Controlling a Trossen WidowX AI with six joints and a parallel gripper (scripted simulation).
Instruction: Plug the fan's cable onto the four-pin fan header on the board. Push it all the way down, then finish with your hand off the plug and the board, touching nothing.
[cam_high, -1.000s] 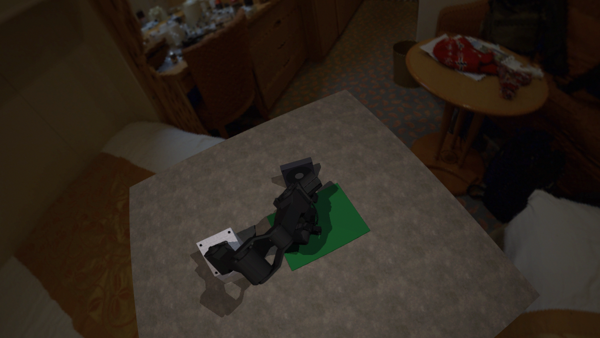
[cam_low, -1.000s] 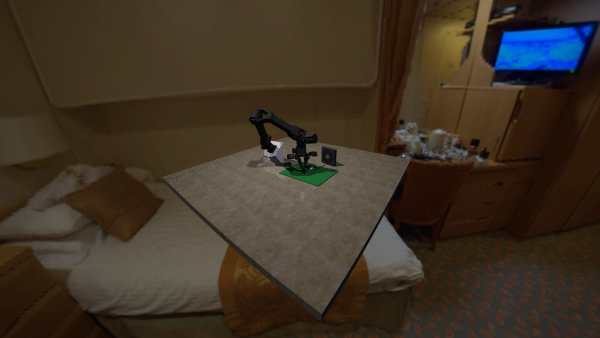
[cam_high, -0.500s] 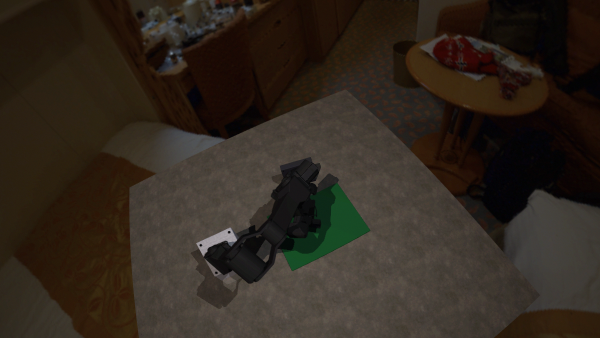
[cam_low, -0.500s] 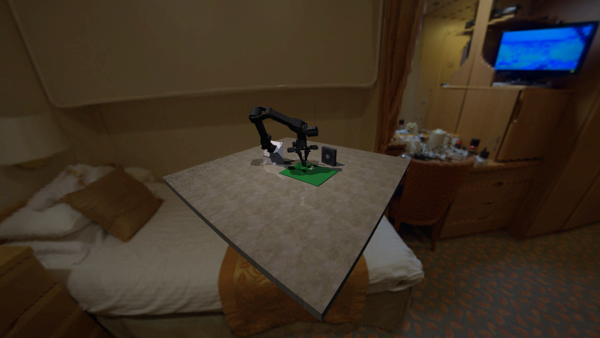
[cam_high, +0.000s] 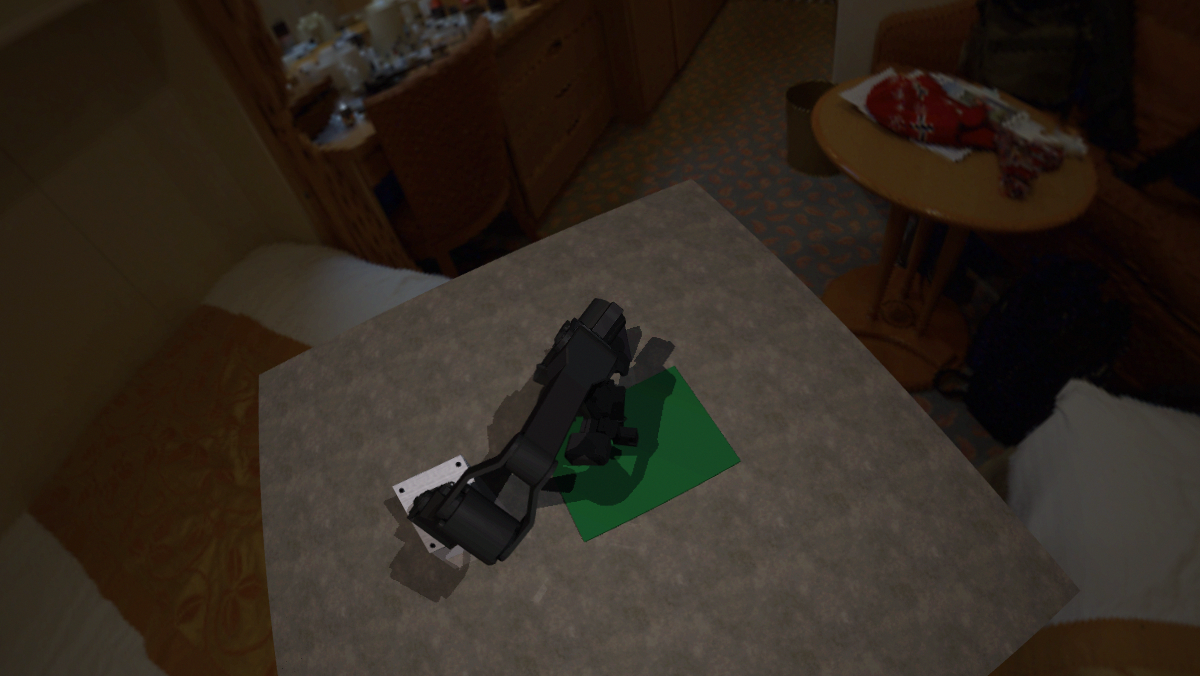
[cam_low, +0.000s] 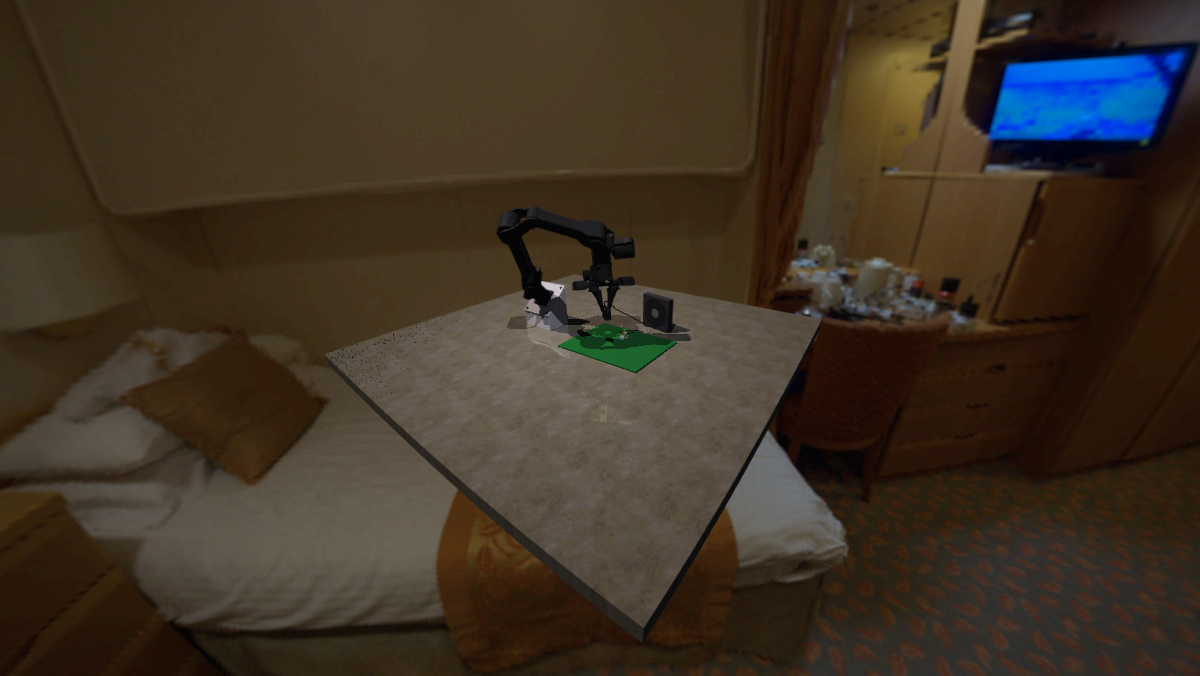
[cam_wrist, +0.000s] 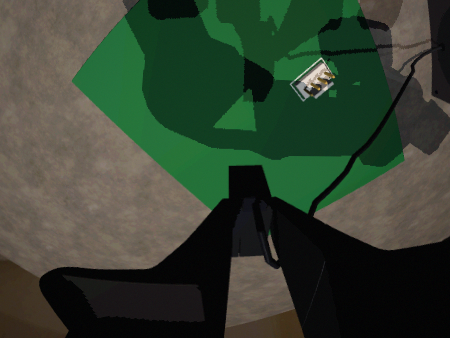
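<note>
The green board is 20 mm ahead of my gripper tip, 30 mm to the left of it and 130 mm below it. The rest, counted from my gripper tip: white four-pin header 10 mm ahead, 80 mm to the left, 120 mm below; then black fan 50 mm ahead, 220 mm to the left, 60 mm below; then black plug 10 mm ahead, 10 mm to the right.
</note>
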